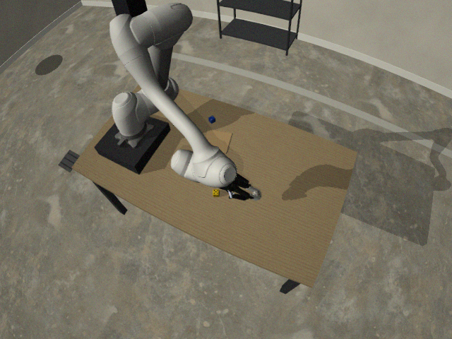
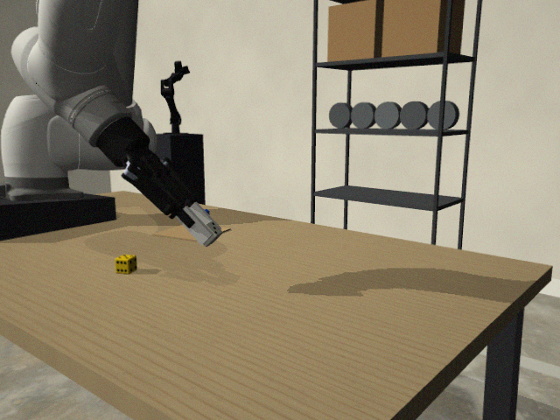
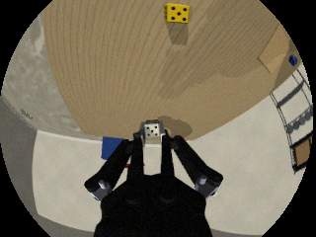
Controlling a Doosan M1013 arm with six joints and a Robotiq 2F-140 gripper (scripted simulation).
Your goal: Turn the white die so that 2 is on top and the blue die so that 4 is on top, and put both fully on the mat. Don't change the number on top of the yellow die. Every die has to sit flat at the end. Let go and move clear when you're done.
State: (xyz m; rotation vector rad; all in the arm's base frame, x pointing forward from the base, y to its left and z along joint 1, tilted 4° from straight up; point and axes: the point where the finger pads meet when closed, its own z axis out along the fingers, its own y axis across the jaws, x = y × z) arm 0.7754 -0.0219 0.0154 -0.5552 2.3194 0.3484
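The yellow die lies 18 cm behind my hand, 4 cm to the right of it and 10 cm below it. Round my hand: blue die: 45 cm behind, 34 cm to the left, 10 cm below; white die: 2 cm ahead, 1 cm to the left, 2 cm below; mat: 35 cm behind, 23 cm to the left, 12 cm below.
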